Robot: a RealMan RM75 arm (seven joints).
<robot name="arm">
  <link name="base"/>
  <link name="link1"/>
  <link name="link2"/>
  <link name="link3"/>
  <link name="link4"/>
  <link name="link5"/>
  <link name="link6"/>
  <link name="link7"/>
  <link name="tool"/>
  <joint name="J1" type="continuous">
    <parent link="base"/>
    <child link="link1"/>
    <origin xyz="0 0 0.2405" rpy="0 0 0"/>
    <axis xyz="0 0 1"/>
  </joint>
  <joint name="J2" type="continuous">
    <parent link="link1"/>
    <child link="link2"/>
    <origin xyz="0 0 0" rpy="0 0 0"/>
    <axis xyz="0 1 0"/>
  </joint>
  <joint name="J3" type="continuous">
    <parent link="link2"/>
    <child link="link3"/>
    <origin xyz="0 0 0.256" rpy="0 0 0"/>
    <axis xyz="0 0 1"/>
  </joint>
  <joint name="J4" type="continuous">
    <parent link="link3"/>
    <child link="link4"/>
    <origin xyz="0 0 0" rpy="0 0 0"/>
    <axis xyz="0 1 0"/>
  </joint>
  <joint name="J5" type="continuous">
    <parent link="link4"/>
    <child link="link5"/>
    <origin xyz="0 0 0.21" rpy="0 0 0"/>
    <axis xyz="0 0 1"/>
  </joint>
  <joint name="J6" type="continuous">
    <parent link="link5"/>
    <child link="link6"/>
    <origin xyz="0 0 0" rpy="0 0 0"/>
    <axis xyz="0 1 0"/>
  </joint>
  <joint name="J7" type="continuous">
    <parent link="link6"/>
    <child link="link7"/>
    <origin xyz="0 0 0.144" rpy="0 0 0"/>
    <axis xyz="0 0 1"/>
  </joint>
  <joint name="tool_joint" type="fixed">
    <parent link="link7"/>
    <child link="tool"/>
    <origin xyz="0 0 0" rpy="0 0 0"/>
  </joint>
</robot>
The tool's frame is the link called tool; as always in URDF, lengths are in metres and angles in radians. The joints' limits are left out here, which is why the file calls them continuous.
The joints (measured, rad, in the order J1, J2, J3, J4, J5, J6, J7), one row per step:
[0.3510, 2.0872, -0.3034, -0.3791, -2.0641, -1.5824, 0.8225]
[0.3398, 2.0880, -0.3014, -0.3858, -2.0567, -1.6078, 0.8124]
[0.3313, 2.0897, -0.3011, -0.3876, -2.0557, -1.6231, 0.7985]
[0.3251, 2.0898, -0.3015, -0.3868, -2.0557, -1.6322, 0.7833]
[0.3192, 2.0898, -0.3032, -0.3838, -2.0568, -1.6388, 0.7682]
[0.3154, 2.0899, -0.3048, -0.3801, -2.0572, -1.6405, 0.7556]
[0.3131, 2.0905, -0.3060, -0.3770, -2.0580, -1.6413, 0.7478]
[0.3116, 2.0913, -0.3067, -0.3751, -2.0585, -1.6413, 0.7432]
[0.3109, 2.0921, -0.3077, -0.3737, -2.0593, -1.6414, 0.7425]
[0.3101, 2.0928, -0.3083, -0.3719, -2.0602, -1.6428, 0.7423]
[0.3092, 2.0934, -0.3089, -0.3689, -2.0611, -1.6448, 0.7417]
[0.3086, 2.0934, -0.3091, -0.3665, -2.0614, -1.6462, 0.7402]
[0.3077, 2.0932, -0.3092, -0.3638, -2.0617, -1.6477, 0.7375]
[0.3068, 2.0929, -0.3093, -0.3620, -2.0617, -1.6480, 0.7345]
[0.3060, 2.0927, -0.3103, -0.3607, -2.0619, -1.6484, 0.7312]
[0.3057, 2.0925, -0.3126, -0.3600, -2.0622, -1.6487, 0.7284]
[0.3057, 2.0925, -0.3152, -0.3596, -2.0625, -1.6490, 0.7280]
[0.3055, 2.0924, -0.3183, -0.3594, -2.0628, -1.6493, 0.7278]
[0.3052, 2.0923, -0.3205, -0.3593, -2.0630, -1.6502, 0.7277]
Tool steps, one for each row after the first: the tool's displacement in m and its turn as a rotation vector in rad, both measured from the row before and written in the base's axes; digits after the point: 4 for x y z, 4 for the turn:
[-0.0003, -0.0040, 0.0025, 0.0102, 0.0097, 0.0135]
[-0.0001, -0.0037, 0.0002, 0.0046, 0.0024, 0.0120]
[0.0003, -0.0028, 0.0000, 0.0044, -0.0024, 0.0105]
[0.0004, -0.0028, -0.0007, 0.0019, -0.0029, 0.0091]
[0.0004, -0.0018, -0.0009, 0.0021, -0.0036, 0.0057]
[0.0001, -0.0013, -0.0010, 0.0002, -0.0015, 0.0034]
[0.0000, -0.0008, -0.0008, 0.0000, -0.0007, 0.0015]
[-0.0002, -0.0006, -0.0008, -0.0021, 0.0010, 0.0001]
[-0.0003, -0.0007, -0.0007, -0.0025, 0.0025, 0.0003]
[-0.0004, -0.0009, -0.0009, -0.0029, 0.0036, 0.0006]
[-0.0002, -0.0005, -0.0004, -0.0010, 0.0020, 0.0009]
[-0.0001, -0.0007, -0.0004, -0.0004, 0.0014, 0.0014]
[0.0001, -0.0005, -0.0002, 0.0006, -0.0003, 0.0009]
[0.0001, -0.0005, -0.0003, 0.0000, -0.0011, 0.0019]
[-0.0001, -0.0003, -0.0003, -0.0011, -0.0017, 0.0028]
[-0.0002, -0.0002, -0.0004, -0.0025, -0.0005, 0.0017]
[-0.0001, -0.0003, -0.0003, -0.0028, -0.0008, 0.0017]
[-0.0001, -0.0003, -0.0002, -0.0021, -0.0001, 0.0015]

